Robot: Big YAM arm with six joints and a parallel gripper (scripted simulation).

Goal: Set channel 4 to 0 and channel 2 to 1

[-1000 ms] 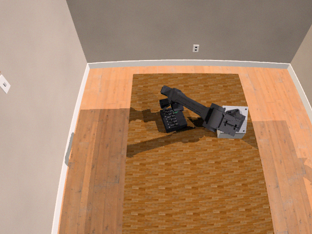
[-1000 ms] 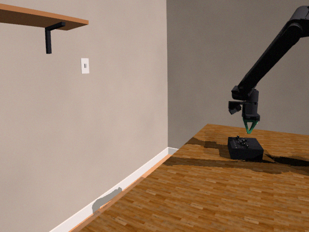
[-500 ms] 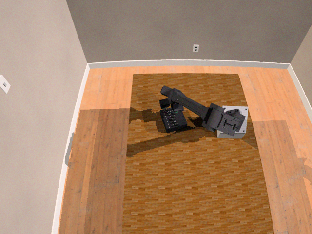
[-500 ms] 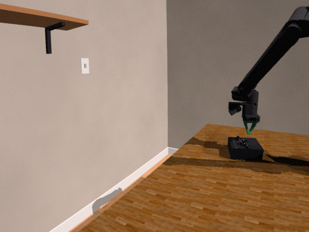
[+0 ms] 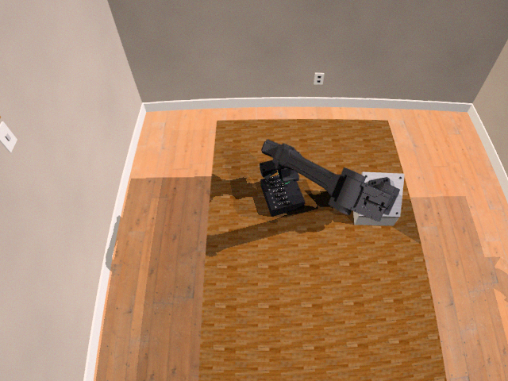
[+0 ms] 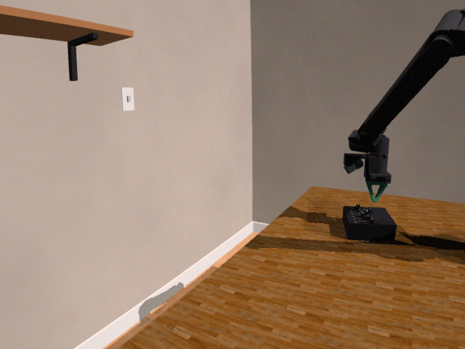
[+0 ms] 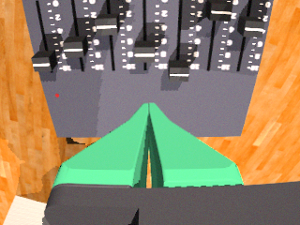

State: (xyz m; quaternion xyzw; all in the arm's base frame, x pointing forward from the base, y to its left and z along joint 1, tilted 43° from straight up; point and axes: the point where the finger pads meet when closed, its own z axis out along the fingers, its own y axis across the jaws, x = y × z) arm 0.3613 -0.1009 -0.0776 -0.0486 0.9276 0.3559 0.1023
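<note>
The channel 4 fader cap lies 20 mm ahead of my hand, 10 mm to the left of it and 40 mm below it. Round my hand: channel 5 fader cap: 30 mm ahead, 30 mm to the left, 40 mm below; then channel 6 fader cap: 20 mm ahead, 50 mm to the left, 40 mm below; then channel 3 cap: 10 mm ahead, 20 mm to the right, 40 mm below.
</note>
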